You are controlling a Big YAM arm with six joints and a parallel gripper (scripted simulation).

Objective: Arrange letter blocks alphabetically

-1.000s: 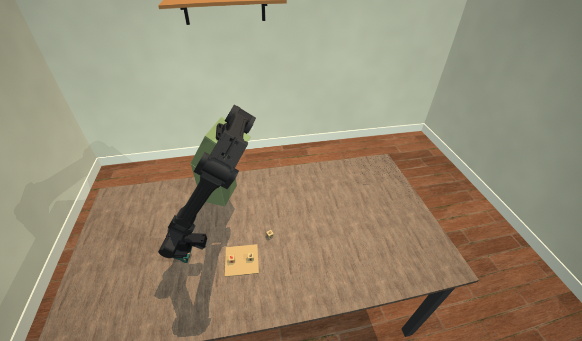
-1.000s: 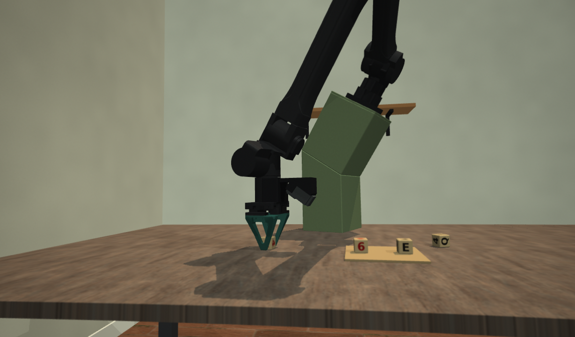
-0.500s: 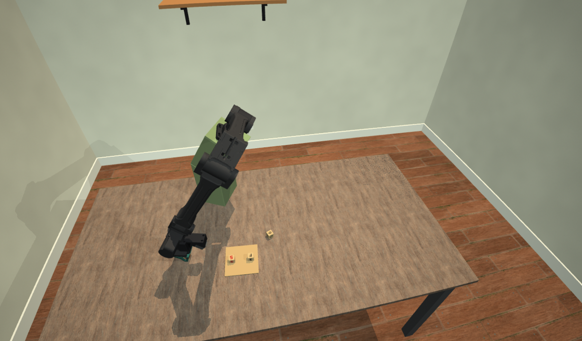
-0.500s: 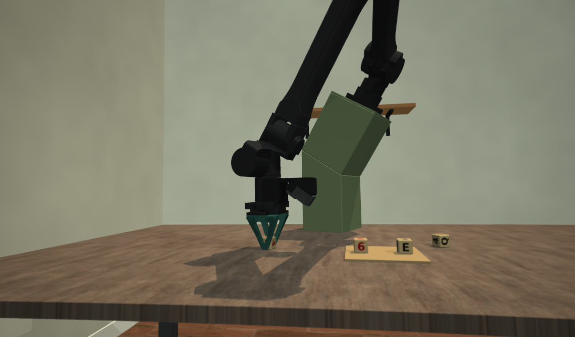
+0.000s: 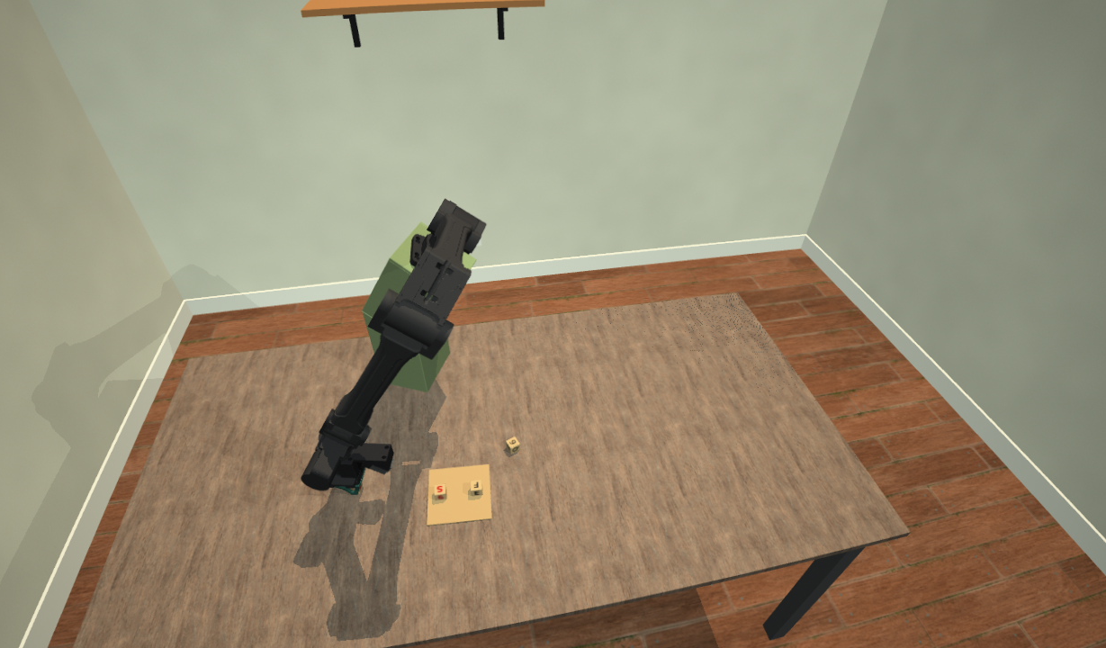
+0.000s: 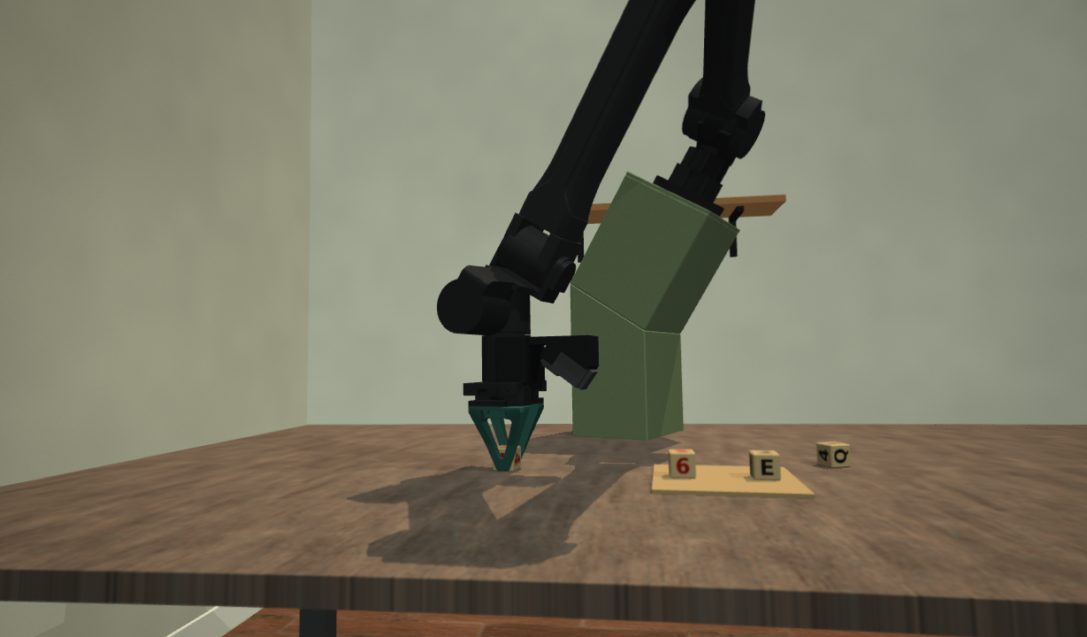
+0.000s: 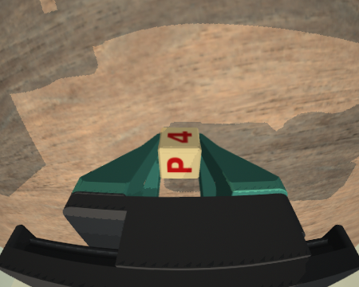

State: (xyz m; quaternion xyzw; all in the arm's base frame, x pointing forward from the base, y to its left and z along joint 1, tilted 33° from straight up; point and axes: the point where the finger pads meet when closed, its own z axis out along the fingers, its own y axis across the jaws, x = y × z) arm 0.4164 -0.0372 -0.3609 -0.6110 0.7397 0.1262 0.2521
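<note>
The tan mat is 24 cm to the left of my hand, 3 cm ahead of it and 1 cm below it.
</note>
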